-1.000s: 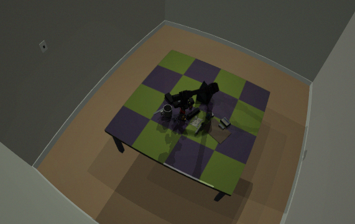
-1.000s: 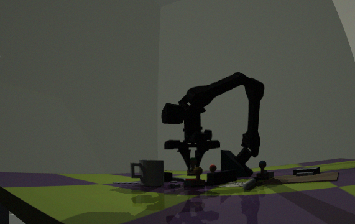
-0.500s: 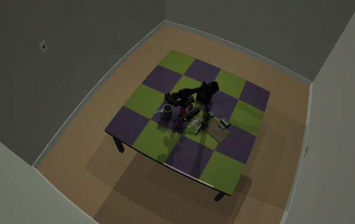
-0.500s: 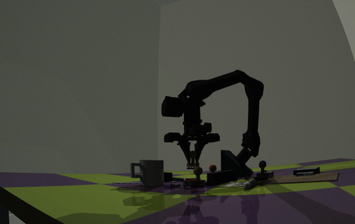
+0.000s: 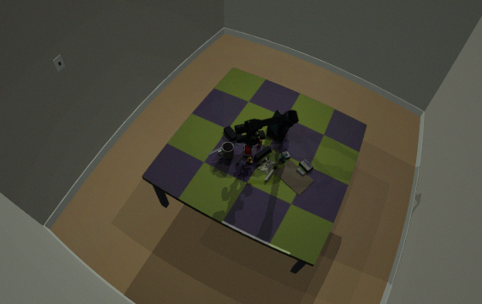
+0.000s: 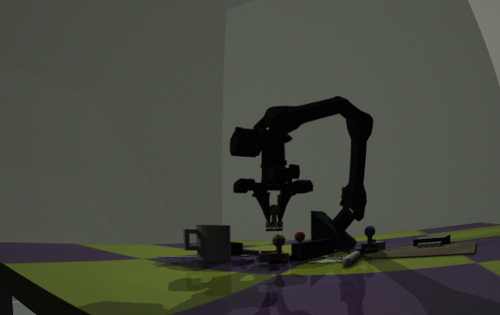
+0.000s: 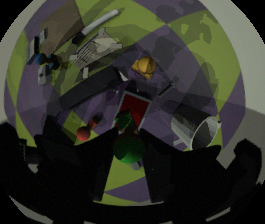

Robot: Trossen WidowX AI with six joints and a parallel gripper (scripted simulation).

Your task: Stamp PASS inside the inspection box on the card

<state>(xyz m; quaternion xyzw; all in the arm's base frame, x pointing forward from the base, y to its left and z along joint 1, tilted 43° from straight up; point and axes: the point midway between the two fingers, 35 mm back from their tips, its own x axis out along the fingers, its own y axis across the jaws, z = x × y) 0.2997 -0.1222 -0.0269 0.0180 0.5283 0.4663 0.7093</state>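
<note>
The grey printed sheet is 4 cm ahead of my gripper tip, 15 cm to the left of it and 9 cm below it. From my gripper tip the other things lie so: red ink pad (1 cm to the right, 9 cm below); orange-knobbed stamp (8 cm ahead, 4 cm to the left, 7 cm below); green-knobbed stamp (right at my gripper tip).
</note>
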